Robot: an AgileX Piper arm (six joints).
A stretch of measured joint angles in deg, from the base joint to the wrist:
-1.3, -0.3, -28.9, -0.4, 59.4, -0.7
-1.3, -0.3, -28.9, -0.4, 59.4, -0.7
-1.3, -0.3, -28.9, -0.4, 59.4, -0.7
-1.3, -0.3, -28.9, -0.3, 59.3, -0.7
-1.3, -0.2, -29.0, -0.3, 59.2, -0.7
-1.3, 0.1, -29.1, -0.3, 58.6, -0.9
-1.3, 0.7, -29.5, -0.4, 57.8, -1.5
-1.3, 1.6, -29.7, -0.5, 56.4, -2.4
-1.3, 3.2, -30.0, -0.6, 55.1, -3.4
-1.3, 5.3, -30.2, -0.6, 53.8, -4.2
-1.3, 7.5, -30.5, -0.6, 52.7, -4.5
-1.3, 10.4, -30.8, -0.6, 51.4, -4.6
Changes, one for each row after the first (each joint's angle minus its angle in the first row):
0.0, 0.0, 0.0, 0.0, 0.0, 0.0
0.0, 0.0, 0.0, 0.0, 0.0, 0.0
0.0, 0.0, 0.0, 0.1, -0.1, 0.0
0.0, 0.1, -0.1, 0.1, -0.2, 0.0
0.0, 0.4, -0.2, 0.1, -0.8, -0.2
0.0, 1.0, -0.6, 0.0, -1.6, -0.8
0.0, 1.9, -0.8, -0.1, -3.0, -1.7
0.0, 3.5, -1.1, -0.2, -4.3, -2.7
0.0, 5.6, -1.3, -0.2, -5.6, -3.5
0.0, 7.8, -1.6, -0.2, -6.7, -3.8
0.0, 10.7, -1.9, -0.2, -8.0, -3.9

